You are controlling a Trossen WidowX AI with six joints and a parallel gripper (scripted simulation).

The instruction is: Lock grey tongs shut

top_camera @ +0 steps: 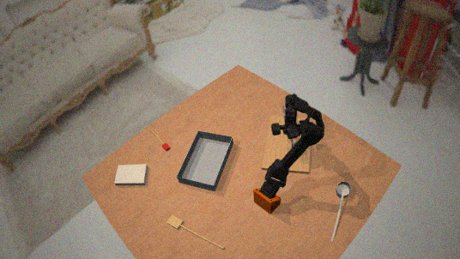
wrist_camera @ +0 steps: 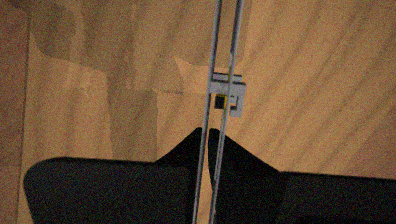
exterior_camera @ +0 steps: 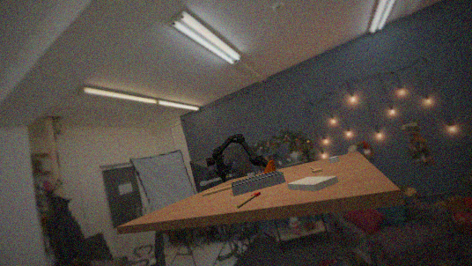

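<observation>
The wooden board lies 40 mm below my gripper tip. The rest, counted from my gripper tip: red-headed spatula (550 mm ahead, 440 mm to the left, 40 mm below); then grey roasting tin (360 mm to the left, 250 mm ahead, 20 mm below); then white block (700 mm to the left, 500 mm ahead, 30 mm below).
</observation>
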